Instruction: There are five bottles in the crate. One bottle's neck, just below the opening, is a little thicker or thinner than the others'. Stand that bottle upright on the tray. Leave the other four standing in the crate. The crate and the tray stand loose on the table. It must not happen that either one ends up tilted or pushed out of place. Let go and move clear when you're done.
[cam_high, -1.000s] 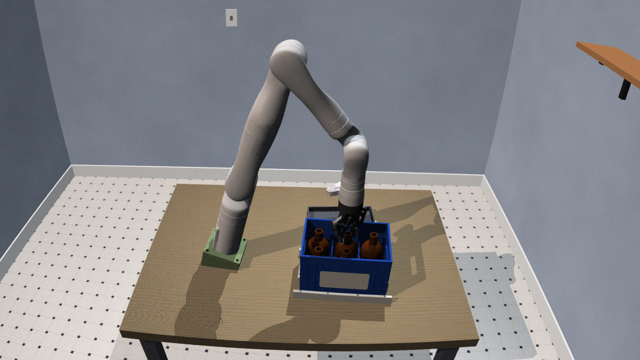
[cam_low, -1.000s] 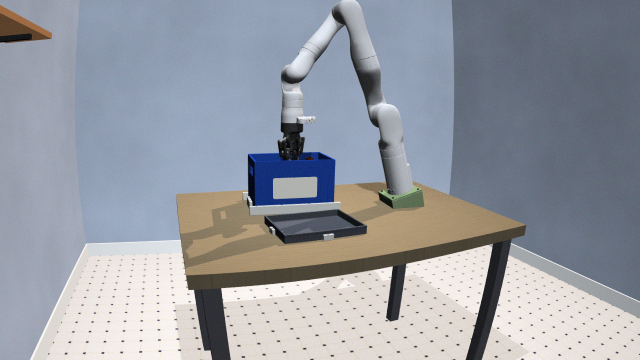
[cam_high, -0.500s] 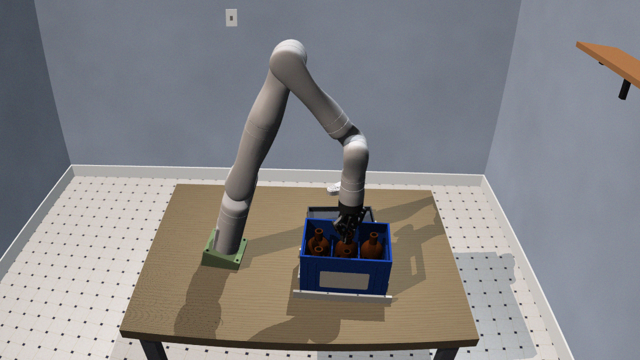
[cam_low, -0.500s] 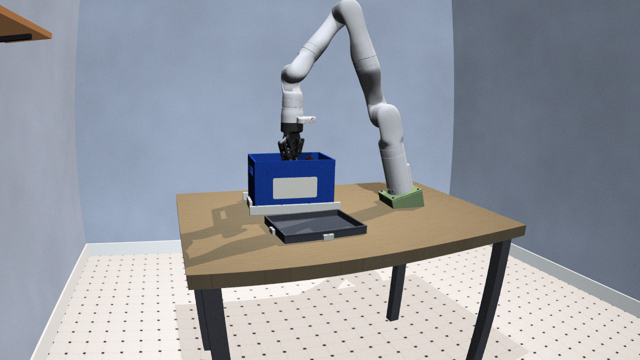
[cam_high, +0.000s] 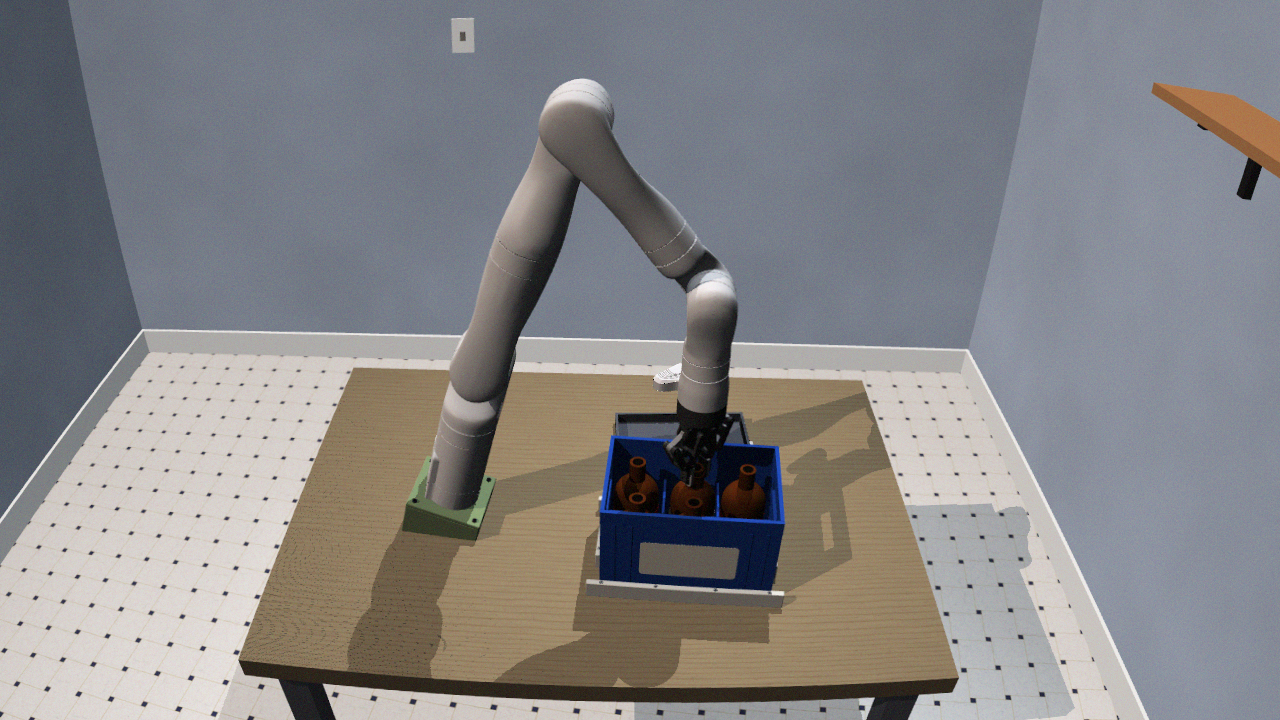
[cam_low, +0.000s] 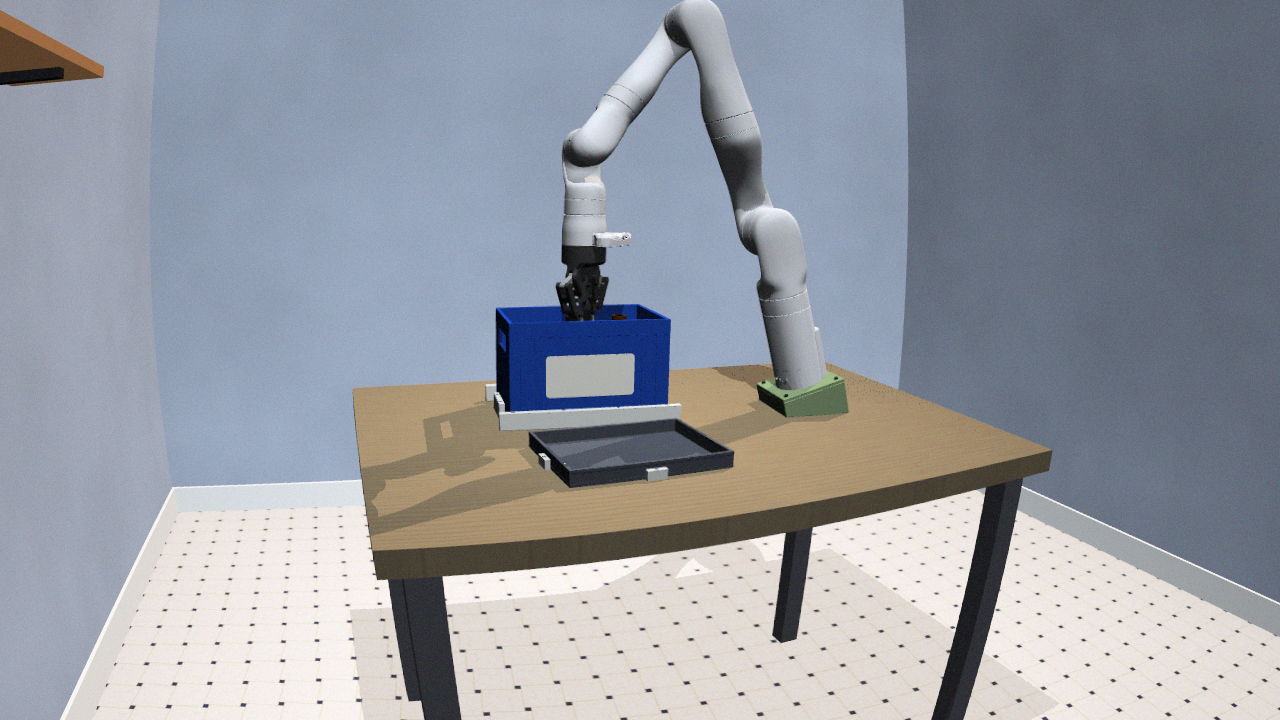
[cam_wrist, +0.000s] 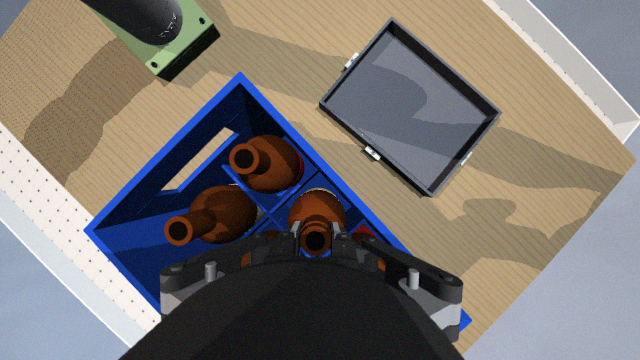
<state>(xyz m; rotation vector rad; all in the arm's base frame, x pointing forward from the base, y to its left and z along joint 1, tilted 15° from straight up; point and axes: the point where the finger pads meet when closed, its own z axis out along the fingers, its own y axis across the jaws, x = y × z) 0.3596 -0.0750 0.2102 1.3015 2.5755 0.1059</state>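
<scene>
My hand is 1 cm past the blue crate, 4 cm to the left of it and 7 cm above it. The rest, counted from my hand: dark grey tray (2 cm ahead, 23 cm to the left, 14 cm below).
</scene>
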